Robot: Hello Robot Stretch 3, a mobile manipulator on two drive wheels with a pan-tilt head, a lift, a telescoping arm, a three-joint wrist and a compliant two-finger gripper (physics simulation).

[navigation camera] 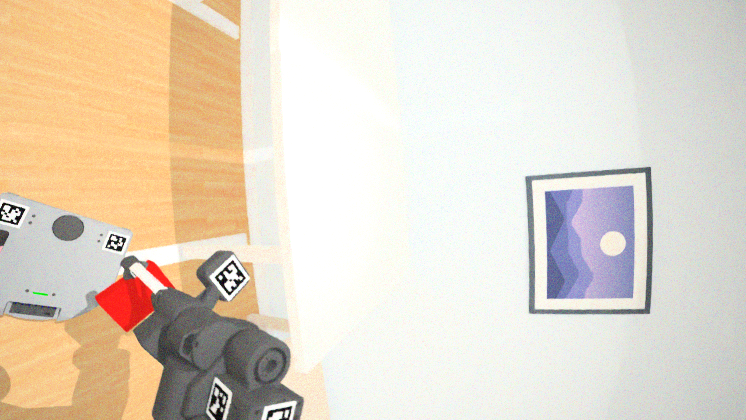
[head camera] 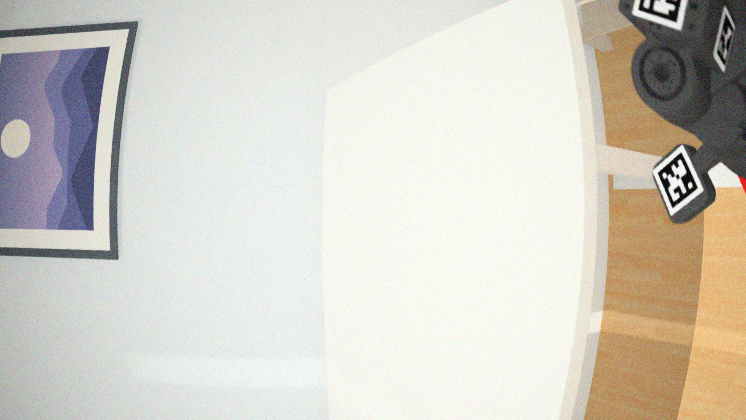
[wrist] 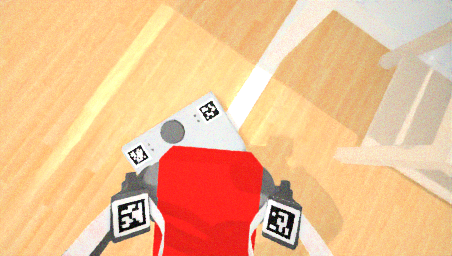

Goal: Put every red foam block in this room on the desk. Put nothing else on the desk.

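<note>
My gripper (navigation camera: pixel 131 292) (wrist: pixel 209 181) is shut on a red foam block (head camera: pixel 743 184) (navigation camera: pixel 124 306) (wrist: pixel 207 205). The block sits between the two fingers, one on each side in the wrist view, and a sliver of it shows at the right edge of the head view. Gripper and block hang over the wooden floor, off the long edge of the desk and near the robot's base. The white desk (head camera: pixel 454 208) (navigation camera: pixel 339 182) fills the middle of the head view. The block is apart from the desk top. No second red block shows.
The robot's grey base (navigation camera: pixel 83 260) (wrist: pixel 215 135) is behind the block. A pale piece of furniture with legs (wrist: pixel 385 155) stands at the right of the wrist view. A framed mountain picture (head camera: pixel 31 182) (navigation camera: pixel 589 250) hangs on the wall.
</note>
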